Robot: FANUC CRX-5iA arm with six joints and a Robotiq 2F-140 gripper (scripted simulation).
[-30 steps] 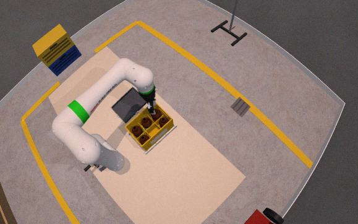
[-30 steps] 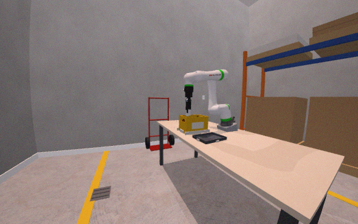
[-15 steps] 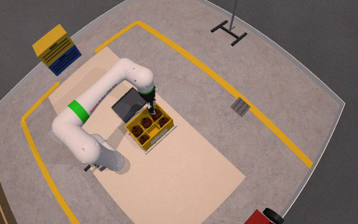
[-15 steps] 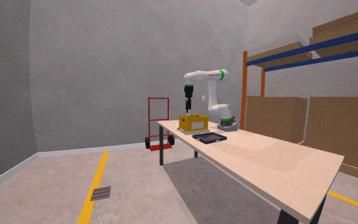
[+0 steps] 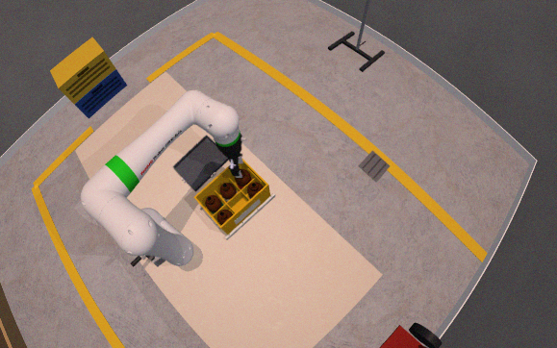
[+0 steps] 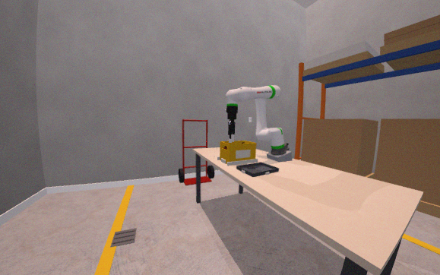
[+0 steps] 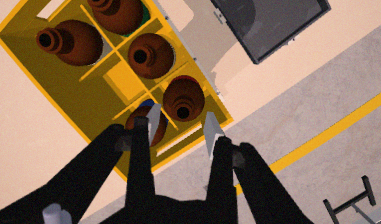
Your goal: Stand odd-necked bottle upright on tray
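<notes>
Now: the brown bottle 130 mm below my hand, 90 mm behind it and 10 mm to the left of it. Also, from my hand: yellow crate 130 mm below, 100 mm behind, 30 mm to the right; dark tray 260 mm to the left, 200 mm below, 60 mm behind.
</notes>
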